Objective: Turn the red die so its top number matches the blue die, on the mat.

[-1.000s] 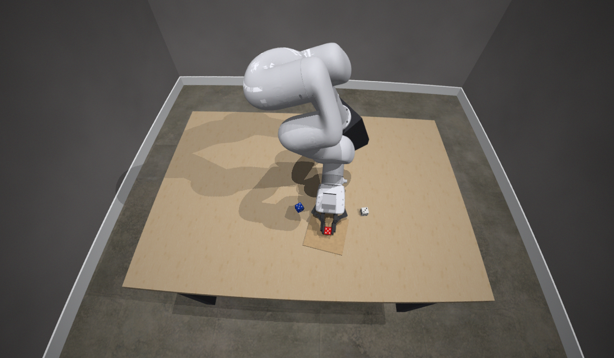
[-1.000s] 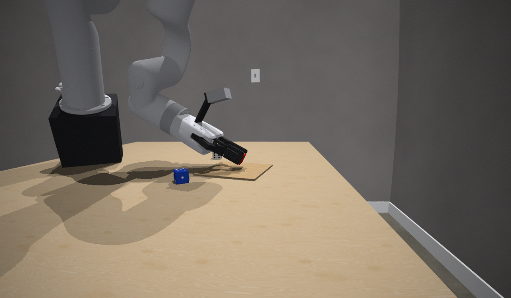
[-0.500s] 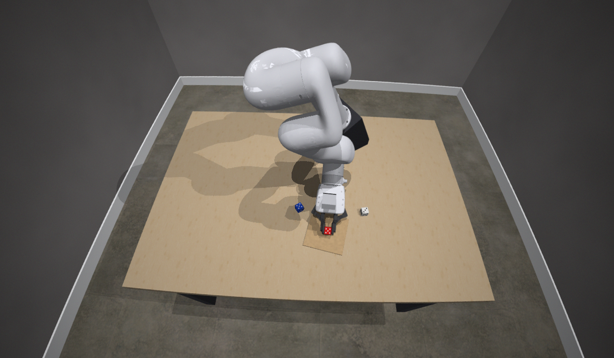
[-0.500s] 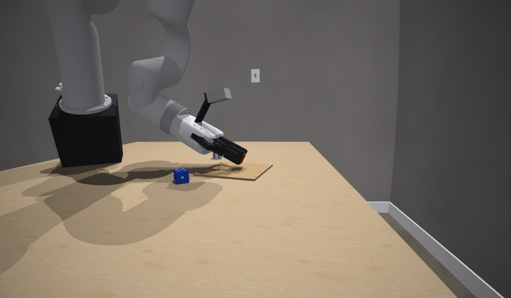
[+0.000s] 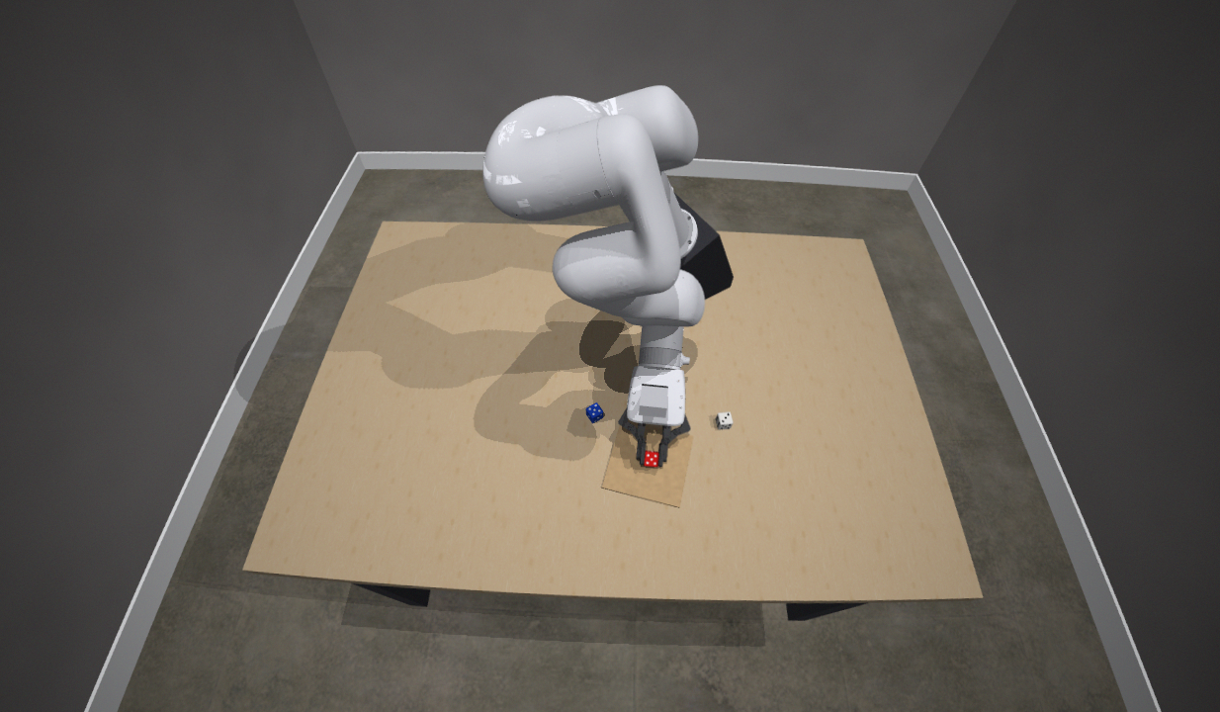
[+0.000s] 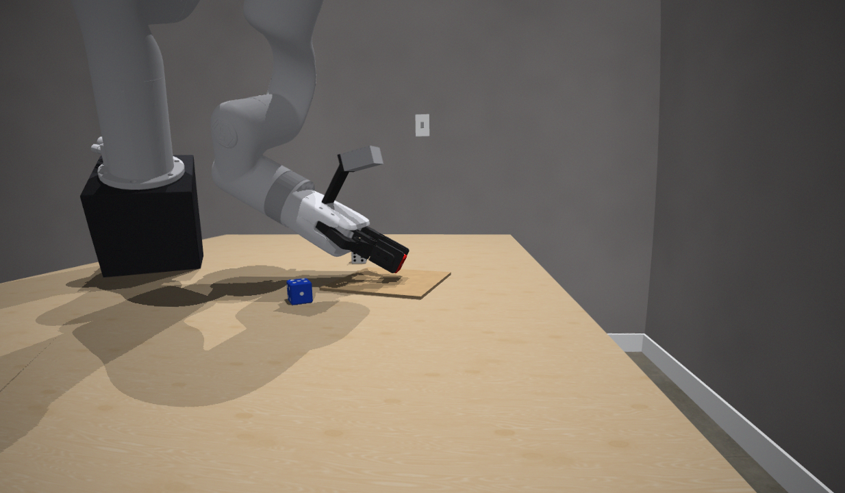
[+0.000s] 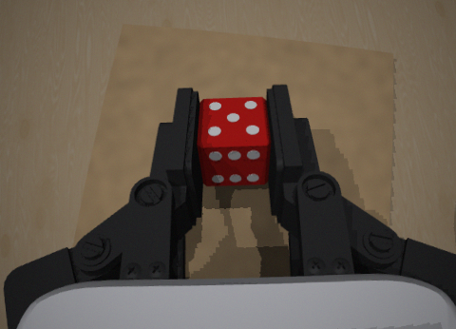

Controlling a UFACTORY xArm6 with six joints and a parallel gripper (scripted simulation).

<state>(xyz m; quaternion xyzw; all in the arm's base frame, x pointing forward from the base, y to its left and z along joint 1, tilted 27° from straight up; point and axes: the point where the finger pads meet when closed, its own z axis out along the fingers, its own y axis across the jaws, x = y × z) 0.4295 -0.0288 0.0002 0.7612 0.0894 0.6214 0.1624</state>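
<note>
My hand is 4 cm above the mat. Round my hand: red die: 1 cm below, 1 cm ahead; blue die: 10 cm to the right, 9 cm behind, 3 cm below; white die: 14 cm to the left, 8 cm behind, 3 cm below.
</note>
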